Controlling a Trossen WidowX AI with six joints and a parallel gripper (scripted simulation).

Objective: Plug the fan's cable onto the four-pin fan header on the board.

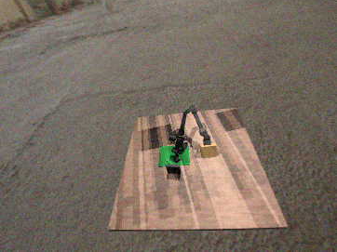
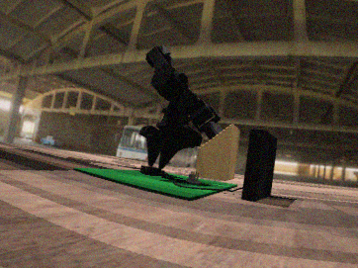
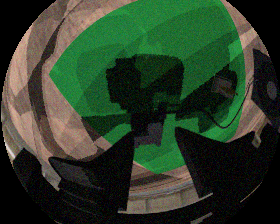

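Right now my gripper tip is 10 mm to the left of the black plug and 10 mm above it. The rest, counted from my gripper tip: green board: 30 mm ahead, 60 mm to the left, 40 mm below; black fan: 10 mm ahead, 240 mm to the left, 40 mm above.
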